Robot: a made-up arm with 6 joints. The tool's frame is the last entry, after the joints.
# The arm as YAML. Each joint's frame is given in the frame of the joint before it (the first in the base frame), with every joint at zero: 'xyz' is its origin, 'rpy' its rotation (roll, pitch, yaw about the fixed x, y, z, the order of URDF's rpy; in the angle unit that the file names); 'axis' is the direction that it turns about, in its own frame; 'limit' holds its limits. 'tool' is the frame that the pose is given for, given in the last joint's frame.
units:
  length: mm
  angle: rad
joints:
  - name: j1
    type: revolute
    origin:
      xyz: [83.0, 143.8, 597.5]
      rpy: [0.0, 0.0, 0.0]
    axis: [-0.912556, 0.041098, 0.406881]
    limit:
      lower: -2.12
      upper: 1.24
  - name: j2
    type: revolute
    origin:
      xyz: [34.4, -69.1, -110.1]
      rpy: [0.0, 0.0, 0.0]
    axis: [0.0, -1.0, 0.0]
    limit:
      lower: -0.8
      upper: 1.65
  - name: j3
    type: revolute
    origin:
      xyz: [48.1, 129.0, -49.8]
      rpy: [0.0, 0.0, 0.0]
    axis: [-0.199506, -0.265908, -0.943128]
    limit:
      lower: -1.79
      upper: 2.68
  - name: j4
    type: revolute
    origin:
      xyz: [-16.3, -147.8, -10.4]
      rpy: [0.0, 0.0, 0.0]
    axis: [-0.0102, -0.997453, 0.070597]
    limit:
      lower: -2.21
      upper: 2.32
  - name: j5
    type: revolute
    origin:
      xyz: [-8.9, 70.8, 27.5]
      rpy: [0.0, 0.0, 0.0]
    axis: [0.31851, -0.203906, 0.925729]
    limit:
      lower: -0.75
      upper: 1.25
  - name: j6
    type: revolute
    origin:
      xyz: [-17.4, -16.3, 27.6]
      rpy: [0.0, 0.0, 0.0]
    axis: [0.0, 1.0, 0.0]
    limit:
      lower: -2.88
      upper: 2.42
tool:
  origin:
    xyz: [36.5, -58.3, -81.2]
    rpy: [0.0, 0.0, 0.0]
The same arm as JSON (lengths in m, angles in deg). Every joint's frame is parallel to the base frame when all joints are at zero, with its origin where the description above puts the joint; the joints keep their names.
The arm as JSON. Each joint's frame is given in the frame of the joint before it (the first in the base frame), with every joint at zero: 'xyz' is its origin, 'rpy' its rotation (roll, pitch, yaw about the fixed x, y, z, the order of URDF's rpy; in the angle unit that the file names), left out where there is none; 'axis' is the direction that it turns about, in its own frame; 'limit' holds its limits. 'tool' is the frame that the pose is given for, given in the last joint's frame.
{"units": {"length": "m", "angle": "deg"}, "joints": [{"name": "j1", "type": "revolute", "origin": {"xyz": [0.083, 0.1438, 0.5975]}, "axis": [-0.912556, 0.041098, 0.406881], "limit": {"lower": -121.47, "upper": 71.05}}, {"name": "j2", "type": "revolute", "origin": {"xyz": [0.0344, -0.0691, -0.1101]}, "axis": "-y", "limit": {"lower": -45.84, "upper": 94.54}}, {"name": "j3", "type": "revolute", "origin": {"xyz": [0.0481, 0.129, -0.0498]}, "axis": [-0.199506, -0.265908, -0.943128], "limit": {"lower": -102.56, "upper": 153.55}}, {"name": "j4", "type": "revolute", "origin": {"xyz": [-0.0163, -0.1478, -0.0104]}, "axis": [-0.0102, -0.997453, 0.070597], "limit": {"lower": -126.62, "upper": 132.93}}, {"name": "j5", "type": "revolute", "origin": {"xyz": [-0.0089, 0.0708, 0.0275]}, "axis": [0.31851, -0.203906, 0.925729], "limit": {"lower": -42.97, "upper": 71.62}}, {"name": "j6", "type": "revolute", "origin": {"xyz": [-0.0174, -0.0163, 0.0276]}, "axis": "+y", "limit": {"lower": -165.01, "upper": 138.66}}], "tool": {"origin": {"xyz": [0.0365, -0.0583, -0.0812]}}}
